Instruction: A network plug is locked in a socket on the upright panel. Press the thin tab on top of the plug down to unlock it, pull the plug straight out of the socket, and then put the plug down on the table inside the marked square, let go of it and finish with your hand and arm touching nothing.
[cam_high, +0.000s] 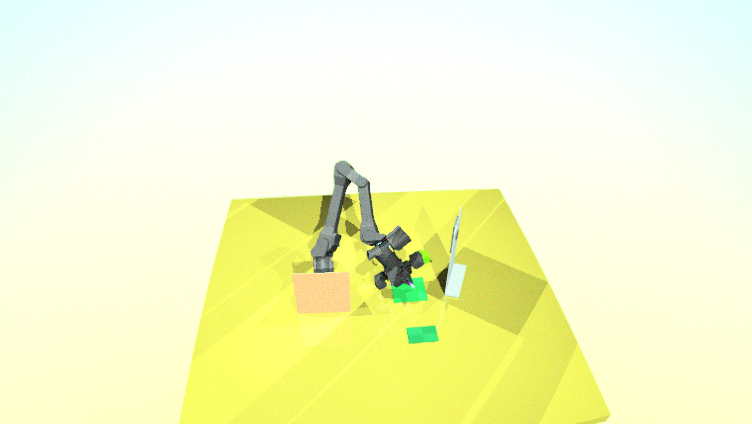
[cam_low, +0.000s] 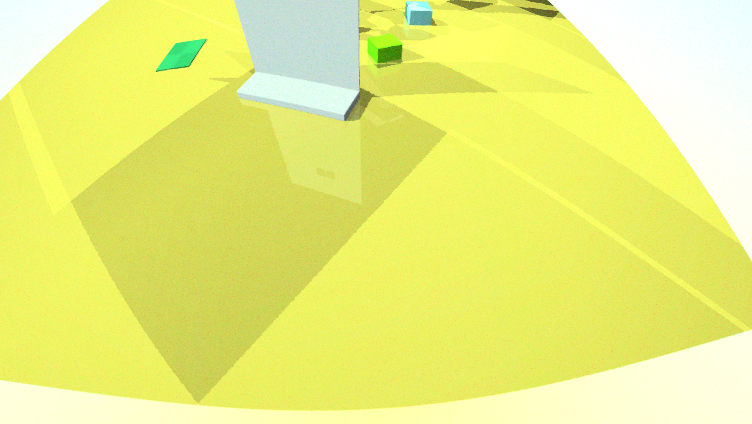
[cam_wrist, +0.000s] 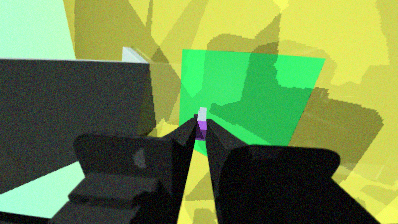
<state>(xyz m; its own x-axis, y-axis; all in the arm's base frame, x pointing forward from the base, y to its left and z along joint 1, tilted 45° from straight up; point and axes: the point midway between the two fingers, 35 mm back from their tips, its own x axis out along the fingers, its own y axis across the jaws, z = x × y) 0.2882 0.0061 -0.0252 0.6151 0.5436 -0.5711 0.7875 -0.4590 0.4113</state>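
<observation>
Now: the green marked square 1 cm behind my gripper tip and 3 cm below it. Round my gripper tip: network plug right at my gripper tip; then socket plate 16 cm ahead, 3 cm to the left, 10 cm above.
</observation>
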